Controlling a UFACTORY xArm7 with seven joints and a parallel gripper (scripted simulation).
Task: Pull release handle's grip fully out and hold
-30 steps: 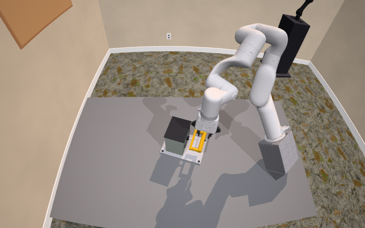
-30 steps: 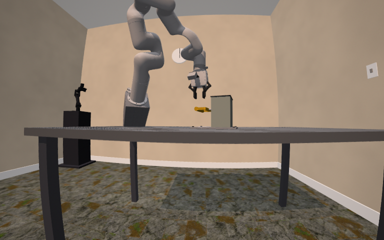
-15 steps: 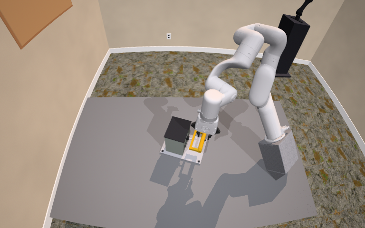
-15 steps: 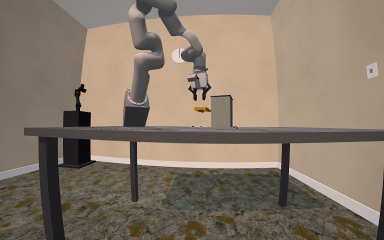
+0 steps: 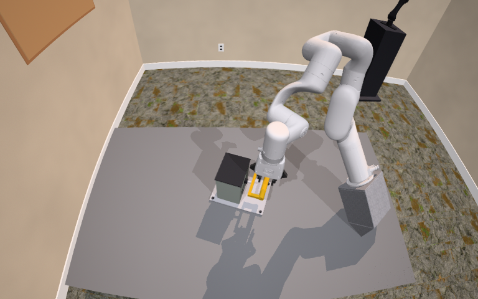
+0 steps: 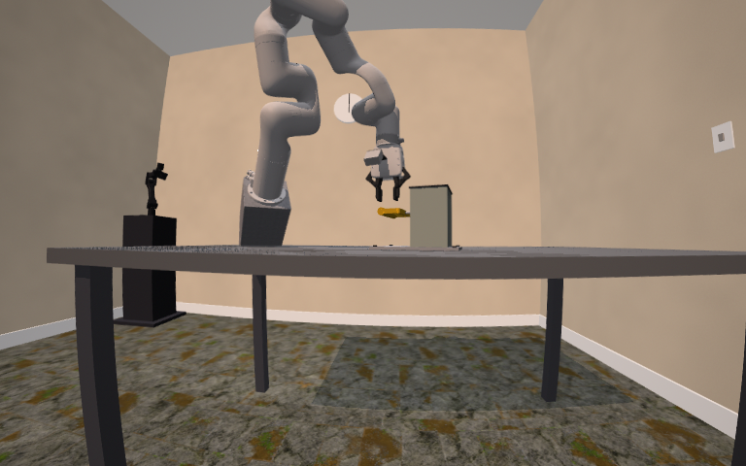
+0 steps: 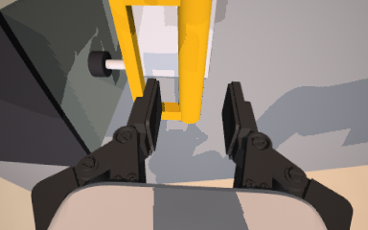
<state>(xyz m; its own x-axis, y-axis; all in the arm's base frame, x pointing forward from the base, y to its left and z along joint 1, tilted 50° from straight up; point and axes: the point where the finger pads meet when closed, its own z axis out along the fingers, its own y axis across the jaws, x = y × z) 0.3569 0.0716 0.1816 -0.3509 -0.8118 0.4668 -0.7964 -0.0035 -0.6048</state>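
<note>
The base plate is 90 mm ahead of my hand, 40 mm to the right of it and 160 mm below it.
</note>
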